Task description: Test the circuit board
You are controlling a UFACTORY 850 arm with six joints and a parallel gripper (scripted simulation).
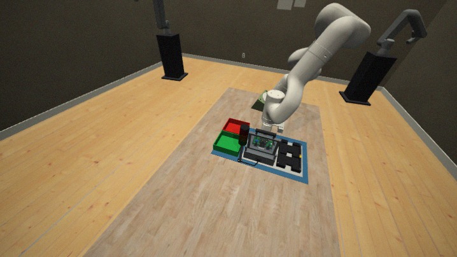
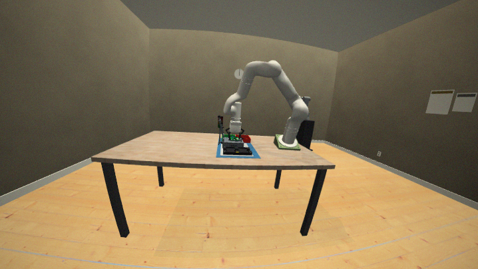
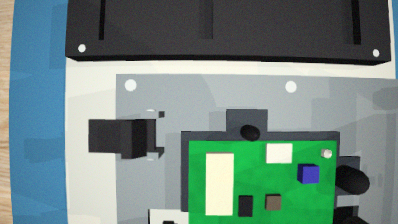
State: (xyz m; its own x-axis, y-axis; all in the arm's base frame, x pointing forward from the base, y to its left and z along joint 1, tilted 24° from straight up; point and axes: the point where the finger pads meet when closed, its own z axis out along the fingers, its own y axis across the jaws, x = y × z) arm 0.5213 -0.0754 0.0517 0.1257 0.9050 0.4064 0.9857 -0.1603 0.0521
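Right now the green circuit board is right at my hand. The rest, counted from my hand: small black part (6 cm behind, 7 cm to the left, 1 cm above); green bin (2 cm ahead, 20 cm to the right, 6 cm below); tester lid (12 cm ahead, 2 cm to the right, 10 cm above).
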